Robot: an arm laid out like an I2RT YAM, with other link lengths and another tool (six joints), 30 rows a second.
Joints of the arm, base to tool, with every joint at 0 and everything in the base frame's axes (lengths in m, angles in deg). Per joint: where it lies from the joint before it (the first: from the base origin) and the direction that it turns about. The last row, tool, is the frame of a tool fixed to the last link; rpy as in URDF.
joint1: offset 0 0 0.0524 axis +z
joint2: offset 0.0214 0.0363 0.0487 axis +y
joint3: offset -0.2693 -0.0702 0 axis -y
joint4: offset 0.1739 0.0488 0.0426 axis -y
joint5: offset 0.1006 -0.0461 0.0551 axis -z
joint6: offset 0.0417 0 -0.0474 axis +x
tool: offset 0.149 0.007 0.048 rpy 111.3 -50.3 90
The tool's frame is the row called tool.
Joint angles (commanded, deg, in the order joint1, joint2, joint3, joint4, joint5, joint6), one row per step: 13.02 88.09 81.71 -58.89 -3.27 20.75; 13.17 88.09 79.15 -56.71 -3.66 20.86; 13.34 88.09 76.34 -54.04 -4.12 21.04; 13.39 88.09 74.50 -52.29 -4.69 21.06; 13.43 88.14 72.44 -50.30 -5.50 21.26; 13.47 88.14 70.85 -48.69 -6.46 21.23; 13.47 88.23 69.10 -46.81 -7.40 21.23
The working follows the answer.
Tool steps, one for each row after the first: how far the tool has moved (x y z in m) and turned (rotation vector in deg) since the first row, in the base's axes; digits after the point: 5 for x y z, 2 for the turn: -0.00117 0.00194 -0.00910 0.30 0.47 0.21; -0.00175 0.00433 -0.01828 0.75 0.73 0.41; -0.00252 0.00641 -0.02426 1.24 0.94 0.68; -0.00358 0.00902 -0.03115 2.01 1.26 0.87; -0.00457 0.01235 -0.03591 2.85 1.44 1.33; -0.00524 0.01541 -0.04133 3.69 1.60 1.72
Tool pose at each row, in the base's axes (x y z in m, rotation vector in deg; rounded; the steps above come from the unrounded poses): 0.35961 0.05158 0.15145 -147.81 -49.90 -25.89; 0.35844 0.05352 0.14236 -147.42 -49.87 -25.30; 0.35786 0.05591 0.13317 -146.91 -49.83 -25.05; 0.35709 0.05798 0.12719 -146.32 -49.87 -24.85; 0.35603 0.06059 0.12030 -145.52 -49.66 -24.62; 0.35503 0.06393 0.11554 -144.51 -49.80 -24.52; 0.35437 0.06698 0.11013 -143.54 -49.85 -24.47

